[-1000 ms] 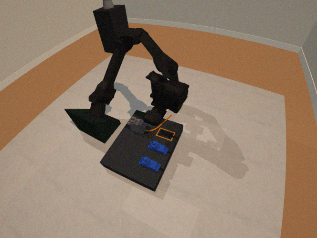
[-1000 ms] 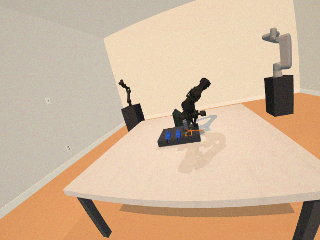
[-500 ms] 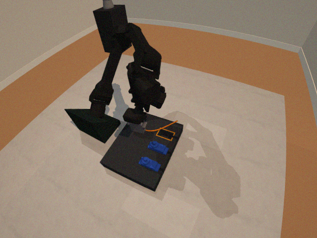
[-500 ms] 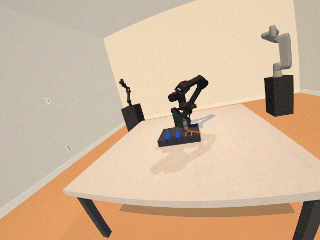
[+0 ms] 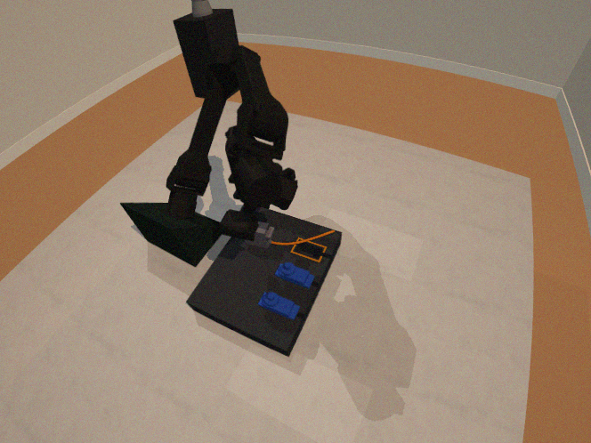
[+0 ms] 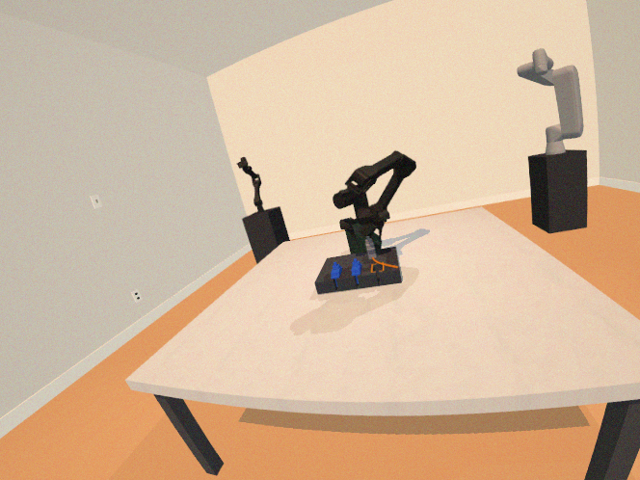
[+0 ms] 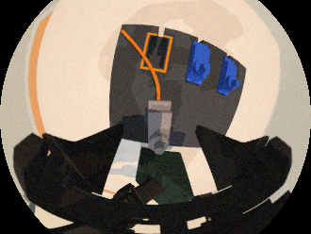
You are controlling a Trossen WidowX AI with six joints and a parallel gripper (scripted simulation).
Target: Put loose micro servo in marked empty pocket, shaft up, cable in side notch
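Right now my gripper tip is 9 cm above the dark deck and 5 cm to the left of it.
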